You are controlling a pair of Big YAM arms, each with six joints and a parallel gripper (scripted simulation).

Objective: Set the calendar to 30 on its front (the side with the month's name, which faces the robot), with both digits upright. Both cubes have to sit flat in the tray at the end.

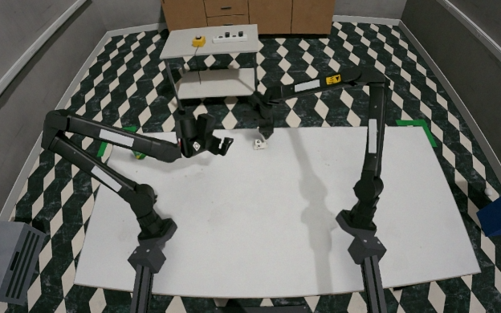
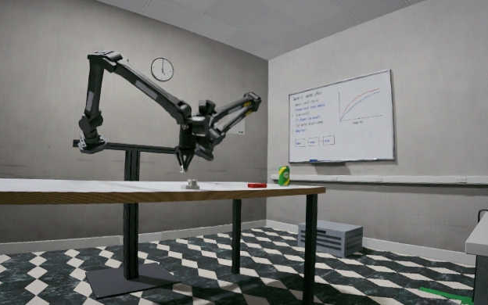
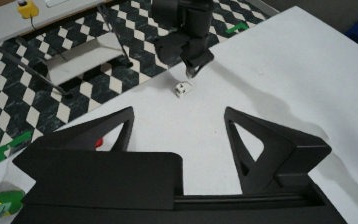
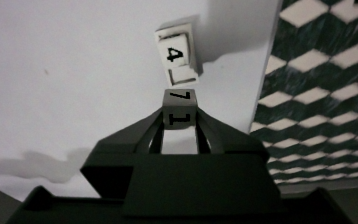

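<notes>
The flat white tray lies 3 cm to the left of my right hand and 8 cm below it. The rest, counted from my right hand: flat red object (4 cm ahead, 41 cm to the left, 8 cm below).
</notes>
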